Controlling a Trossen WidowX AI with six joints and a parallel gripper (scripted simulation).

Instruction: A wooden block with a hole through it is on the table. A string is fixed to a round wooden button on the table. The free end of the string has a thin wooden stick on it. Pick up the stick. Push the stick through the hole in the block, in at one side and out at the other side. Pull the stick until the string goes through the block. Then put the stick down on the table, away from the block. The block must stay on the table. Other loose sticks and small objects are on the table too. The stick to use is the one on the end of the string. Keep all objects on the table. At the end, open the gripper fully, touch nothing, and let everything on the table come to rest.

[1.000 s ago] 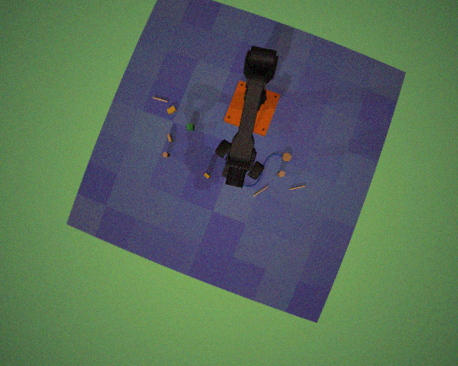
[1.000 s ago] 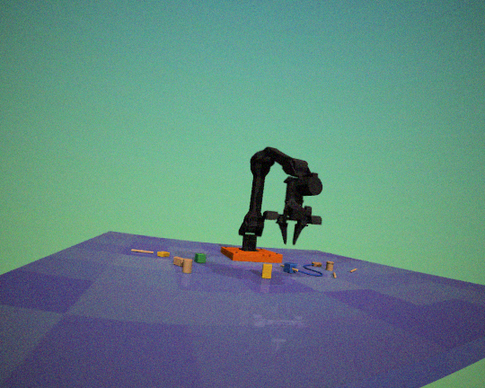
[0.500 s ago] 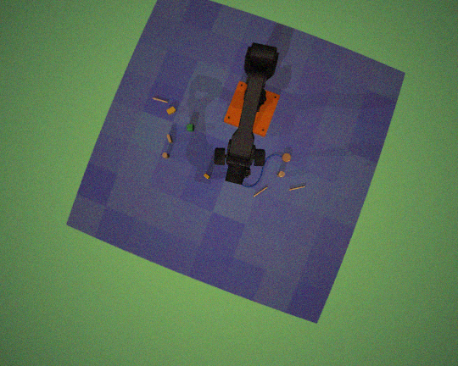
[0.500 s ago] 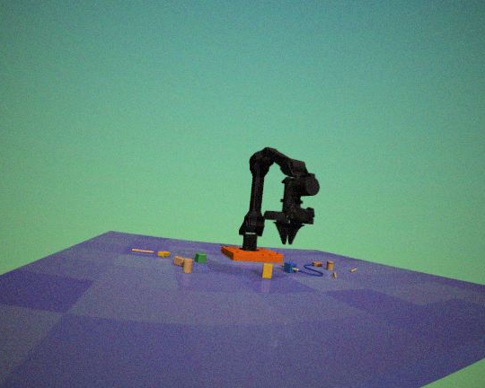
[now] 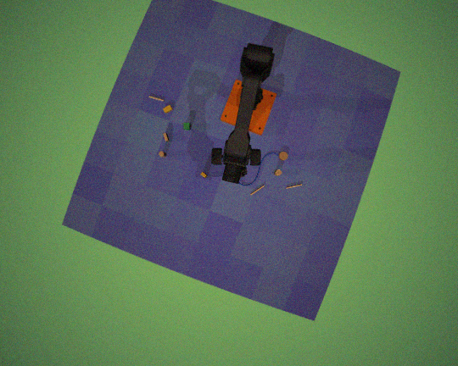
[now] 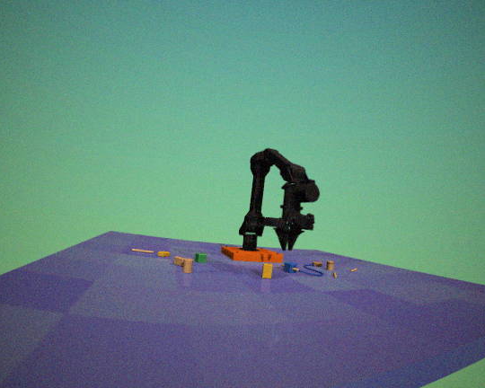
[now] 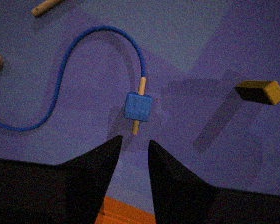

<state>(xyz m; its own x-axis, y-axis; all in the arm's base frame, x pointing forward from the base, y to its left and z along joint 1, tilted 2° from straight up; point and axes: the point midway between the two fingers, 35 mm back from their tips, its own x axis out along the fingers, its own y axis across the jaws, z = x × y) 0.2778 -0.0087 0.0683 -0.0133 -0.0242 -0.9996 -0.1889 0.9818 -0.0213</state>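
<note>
The blue block is 2 cm ahead of my gripper tip, 1 cm to the left of it and 5 cm below it. From my gripper tip the other things lie so: thin wooden stick: 3 cm ahead, 1 cm to the left, 5 cm below; wooden cylinder: 1 cm ahead, 20 cm to the left, 5 cm below; round wooden button: 7 cm behind, 21 cm to the left, 6 cm below.
</note>
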